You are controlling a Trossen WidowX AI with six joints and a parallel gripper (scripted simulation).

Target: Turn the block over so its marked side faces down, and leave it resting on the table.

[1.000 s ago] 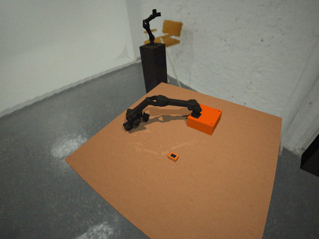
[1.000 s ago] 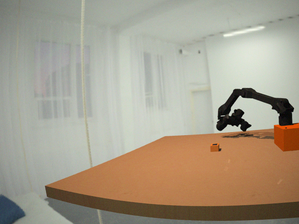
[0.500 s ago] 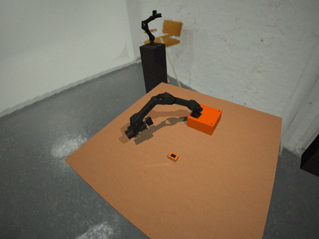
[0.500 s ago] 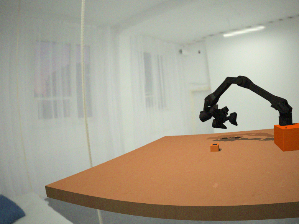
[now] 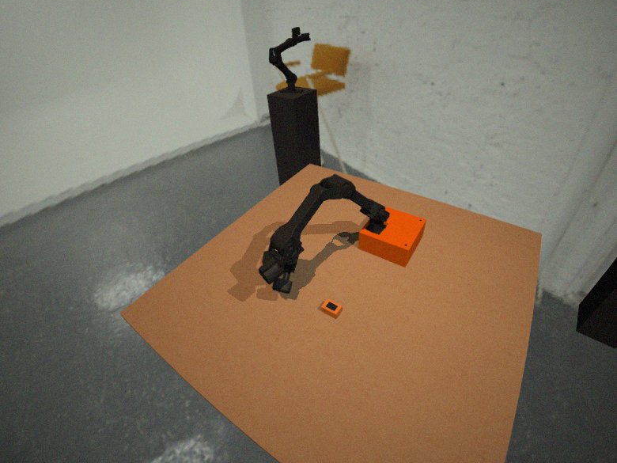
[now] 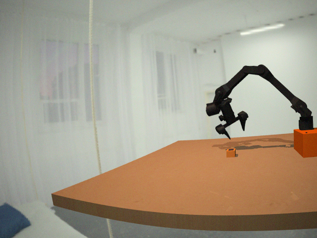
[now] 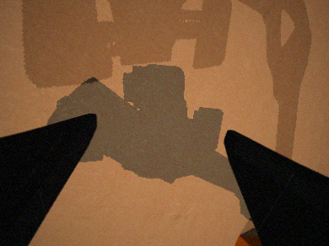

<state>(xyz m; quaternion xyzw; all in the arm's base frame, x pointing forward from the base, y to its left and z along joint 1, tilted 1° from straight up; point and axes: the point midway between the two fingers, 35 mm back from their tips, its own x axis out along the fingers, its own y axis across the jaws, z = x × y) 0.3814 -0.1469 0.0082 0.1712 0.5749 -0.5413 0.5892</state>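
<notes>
Now: gripper tip 21 cm to the right of the orange block and 5 cm above it.
</notes>
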